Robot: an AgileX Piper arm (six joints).
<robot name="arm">
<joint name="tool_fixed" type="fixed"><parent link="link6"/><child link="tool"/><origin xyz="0 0 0" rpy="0 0 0"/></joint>
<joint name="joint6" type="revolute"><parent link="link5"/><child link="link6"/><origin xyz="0 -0.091 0" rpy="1.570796 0 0"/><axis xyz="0 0 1"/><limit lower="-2.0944" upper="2.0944"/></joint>
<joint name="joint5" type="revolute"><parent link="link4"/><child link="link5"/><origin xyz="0 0 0" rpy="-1.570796 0 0"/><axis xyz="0 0 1"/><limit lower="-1.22" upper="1.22"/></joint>
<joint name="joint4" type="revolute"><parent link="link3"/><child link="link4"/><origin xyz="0.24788 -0.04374 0" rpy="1.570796 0 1.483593"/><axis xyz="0 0 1"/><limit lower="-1.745" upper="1.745"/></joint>
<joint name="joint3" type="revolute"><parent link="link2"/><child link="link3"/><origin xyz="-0.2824 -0.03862 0" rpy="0 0 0"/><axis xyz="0 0 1"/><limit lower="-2.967" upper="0"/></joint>
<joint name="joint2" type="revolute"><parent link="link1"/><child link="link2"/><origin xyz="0 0 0" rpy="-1.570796 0 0"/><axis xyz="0 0 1"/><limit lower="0" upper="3.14"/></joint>
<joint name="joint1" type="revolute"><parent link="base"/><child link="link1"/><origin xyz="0 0 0.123" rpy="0 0 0"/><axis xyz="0 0 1"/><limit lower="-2.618" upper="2.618"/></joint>
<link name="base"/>
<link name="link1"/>
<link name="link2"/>
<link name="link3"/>
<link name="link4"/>
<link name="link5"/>
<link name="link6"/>
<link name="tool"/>
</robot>
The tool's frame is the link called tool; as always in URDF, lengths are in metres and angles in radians.
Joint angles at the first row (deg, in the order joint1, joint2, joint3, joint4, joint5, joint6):
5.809 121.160 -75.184 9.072 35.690 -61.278
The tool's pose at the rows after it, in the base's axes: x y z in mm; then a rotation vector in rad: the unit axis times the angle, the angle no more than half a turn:
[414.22 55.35 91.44 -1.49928 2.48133 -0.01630]
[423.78 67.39 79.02 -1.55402 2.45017 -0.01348]
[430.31 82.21 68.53 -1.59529 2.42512 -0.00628]
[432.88 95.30 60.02 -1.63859 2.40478 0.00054]
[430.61 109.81 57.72 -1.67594 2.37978 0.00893]
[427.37 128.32 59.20 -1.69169 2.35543 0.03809]
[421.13 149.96 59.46 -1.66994 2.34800 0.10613]
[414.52 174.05 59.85 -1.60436 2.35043 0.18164]
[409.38 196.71 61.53 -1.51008 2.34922 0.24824]
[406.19 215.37 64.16 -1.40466 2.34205 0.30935]
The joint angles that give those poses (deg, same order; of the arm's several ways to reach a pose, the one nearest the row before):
6.487 125.582 -78.876 8.881 35.690 -62.443
7.941 128.947 -82.092 8.882 35.689 -63.483
9.735 131.735 -84.842 8.938 35.763 -63.634
11.361 133.734 -86.646 8.782 35.981 -63.752
13.238 134.229 -87.041 8.918 35.963 -63.752
15.463 134.294 -87.529 10.434 36.178 -63.691
17.899 134.360 -87.574 14.326 36.119 -63.647
20.588 134.477 -87.573 19.198 35.009 -62.565
23.089 134.519 -87.571 24.511 32.726 -61.333
25.062 134.521 -87.574 30.450 29.959 -61.021

